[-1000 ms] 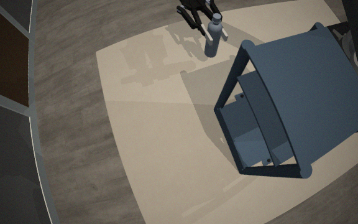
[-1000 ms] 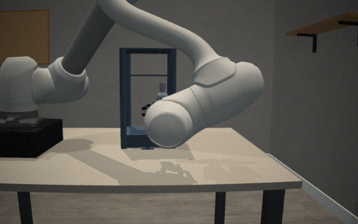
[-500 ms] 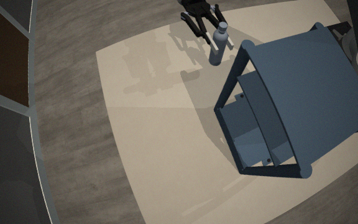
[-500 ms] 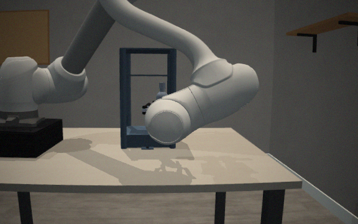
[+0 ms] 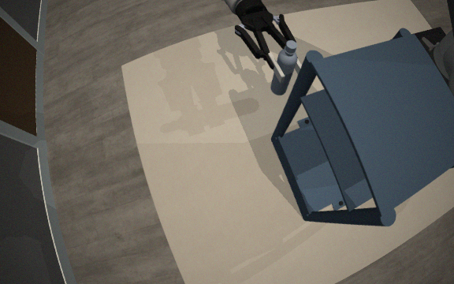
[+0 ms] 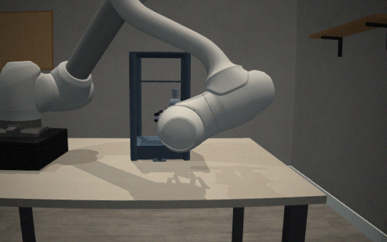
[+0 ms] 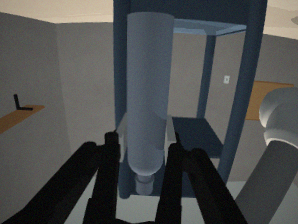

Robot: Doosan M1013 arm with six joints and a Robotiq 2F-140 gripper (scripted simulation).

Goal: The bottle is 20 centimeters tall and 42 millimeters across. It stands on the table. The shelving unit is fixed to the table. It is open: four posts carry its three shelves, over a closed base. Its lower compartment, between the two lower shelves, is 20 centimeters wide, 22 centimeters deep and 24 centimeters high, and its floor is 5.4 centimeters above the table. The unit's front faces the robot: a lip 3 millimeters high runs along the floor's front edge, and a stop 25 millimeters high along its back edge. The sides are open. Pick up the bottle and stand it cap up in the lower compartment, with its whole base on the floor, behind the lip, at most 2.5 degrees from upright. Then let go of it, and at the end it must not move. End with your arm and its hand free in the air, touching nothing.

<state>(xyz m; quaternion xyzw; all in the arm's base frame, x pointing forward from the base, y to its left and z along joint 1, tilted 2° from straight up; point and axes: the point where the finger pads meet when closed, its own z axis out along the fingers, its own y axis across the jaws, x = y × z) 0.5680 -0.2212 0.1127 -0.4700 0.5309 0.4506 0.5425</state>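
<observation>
Now: the shelving unit 2 cm behind my hand, 22 cm to the left of it and 1 cm above it.
</observation>
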